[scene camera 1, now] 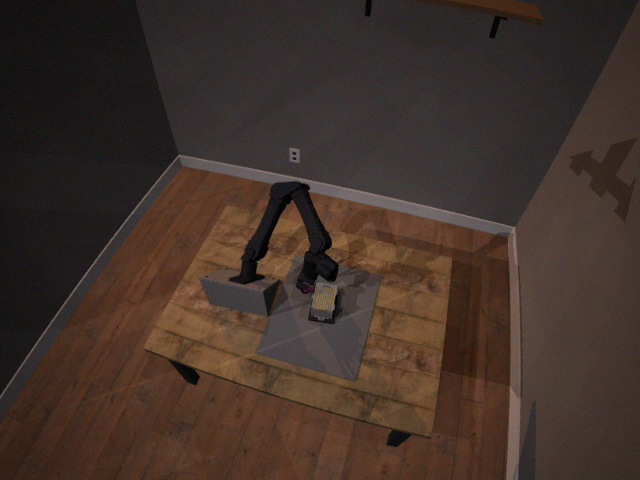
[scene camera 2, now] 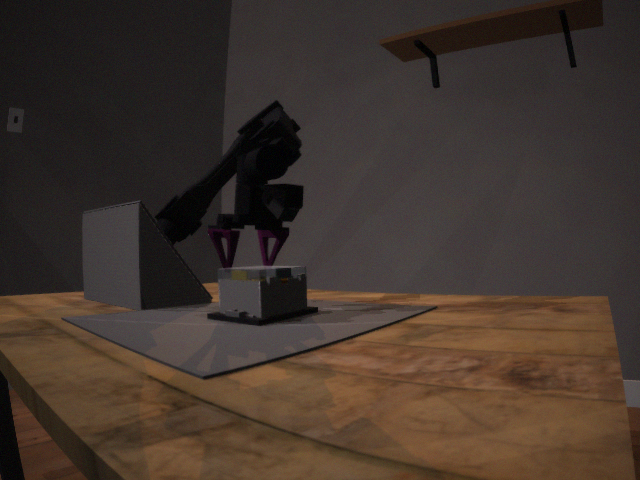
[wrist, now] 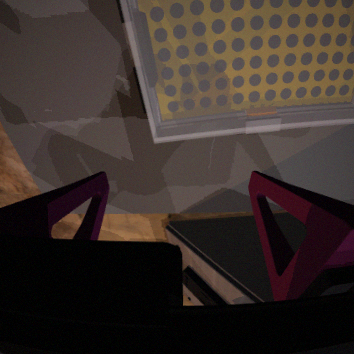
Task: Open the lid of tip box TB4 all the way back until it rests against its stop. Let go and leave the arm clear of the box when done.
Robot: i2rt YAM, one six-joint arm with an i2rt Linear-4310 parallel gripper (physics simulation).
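Seen in the pictures: gripper, fingertip midpoint: [scene camera 1: 308, 283] [scene camera 2: 248, 271] [wrist: 178, 178]; arm's base at its link origin: [scene camera 1: 247, 279] [scene camera 2: 149, 252].
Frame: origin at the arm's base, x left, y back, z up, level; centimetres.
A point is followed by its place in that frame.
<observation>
The tip box [scene camera 1: 324, 300] {x 2.2, y -32.2, z -2.4 cm} [scene camera 2: 262, 294] {x -0.9, y -36.6, z -6.0 cm} [wrist: 250, 60] {x 5.1, y -30.6, z -2.4 cm} stands on a dark base on the grey mat. Its clear lid [scene camera 2: 263, 269] {x -0.4, y -36.4, z -2.4 cm} [wrist: 200, 129] {x 7.0, y -27.4, z -2.4 cm} is closed over a yellow tip rack with grey round tip tops. A small orange latch and a clear tab show at the lid's near edge in the wrist view. No TB4 label is readable. My gripper [scene camera 1: 306, 289] {x 8.1, y -23.3, z -3.4 cm} [scene camera 2: 248, 266] {x 8.1, y -23.3, z -3.4 cm} [wrist: 178, 178] {x 8.1, y -23.3, z -3.4 cm} is open and empty, fingers pointing down, on the arm-base side of the box. Its magenta fingertips are apart from the lid, at about the height of its top in the scene camera 2 view.
A grey wedge-shaped block [scene camera 1: 237, 298] {x -9.6, y 0.0, z 0.1 cm} [scene camera 2: 111, 258] {x -9.5, y -0.5, z -1.0 cm} carries the arm's base beside the mat [scene camera 1: 310, 351] {x -17.1, y -32.9, z -10.1 cm} [scene camera 2: 201, 361] {x -20.5, y -48.5, z -10.2 cm}. The wooden table [scene camera 1: 403, 403] {x -26.3, y -72.0, z -10.4 cm} [scene camera 2: 465, 413] {x -18.0, y -73.2, z -10.5 cm} lies under both. A wall shelf [scene camera 1: 496, 7] [scene camera 2: 491, 31] hangs high behind the table.
</observation>
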